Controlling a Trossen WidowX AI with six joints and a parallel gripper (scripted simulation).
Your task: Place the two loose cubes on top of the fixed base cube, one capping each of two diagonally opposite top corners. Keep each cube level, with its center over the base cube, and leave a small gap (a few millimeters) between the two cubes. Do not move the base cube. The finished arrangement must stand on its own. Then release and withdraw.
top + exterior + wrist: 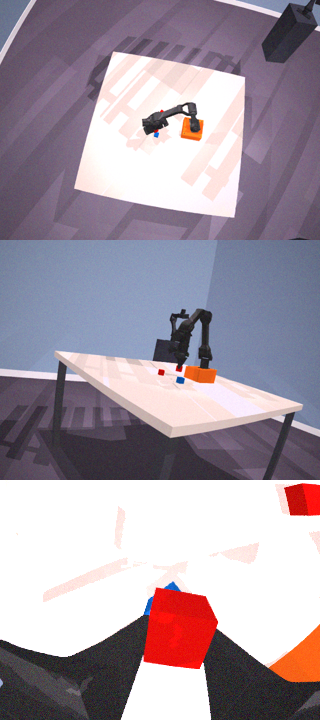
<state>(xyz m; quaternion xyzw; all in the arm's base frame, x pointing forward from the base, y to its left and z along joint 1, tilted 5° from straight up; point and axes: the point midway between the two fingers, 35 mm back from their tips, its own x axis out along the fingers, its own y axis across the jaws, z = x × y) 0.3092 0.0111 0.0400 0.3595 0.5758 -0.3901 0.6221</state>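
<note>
My gripper tip is now 70 mm above the blue cube, 20 mm to the right of it and 10 mm past it.
</note>
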